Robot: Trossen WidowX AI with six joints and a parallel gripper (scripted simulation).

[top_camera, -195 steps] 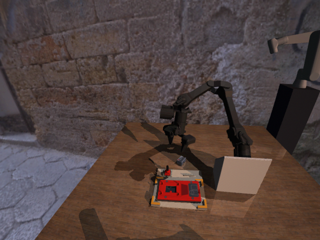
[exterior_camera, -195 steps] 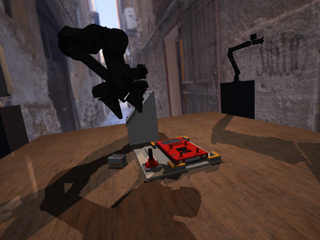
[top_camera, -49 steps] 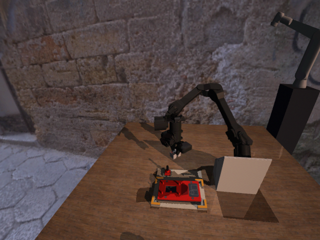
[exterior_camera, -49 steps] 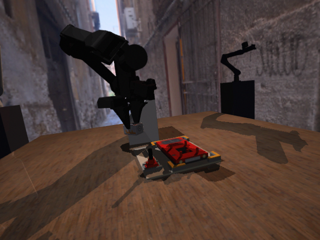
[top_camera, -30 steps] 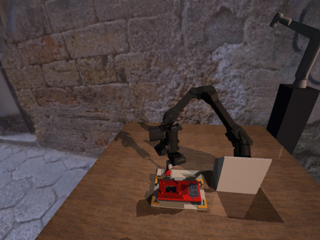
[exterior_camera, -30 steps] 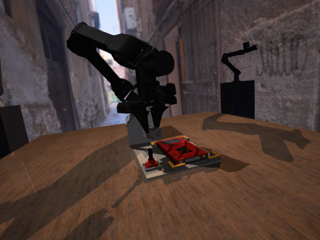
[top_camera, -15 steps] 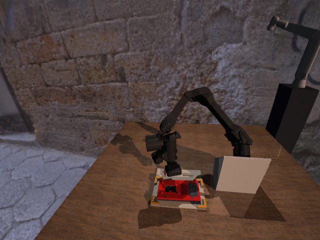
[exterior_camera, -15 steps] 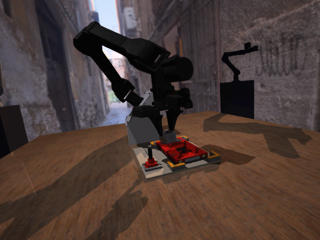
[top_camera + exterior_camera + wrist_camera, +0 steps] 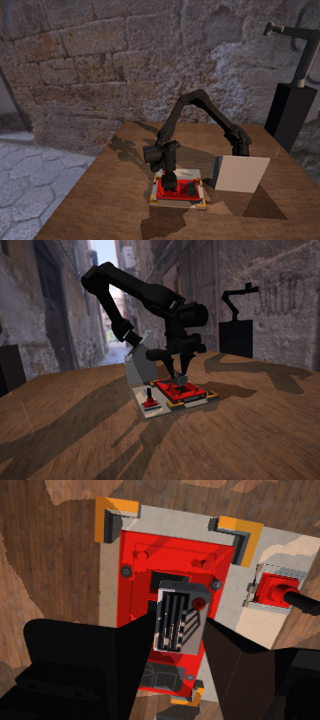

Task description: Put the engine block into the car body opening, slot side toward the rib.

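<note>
Now: gripper tip 30 mm past the grey base plate, 10 mm to the left of it and 60 mm above it. The rest, counted from my gripper tip: grey engine block 10 mm below.
</note>
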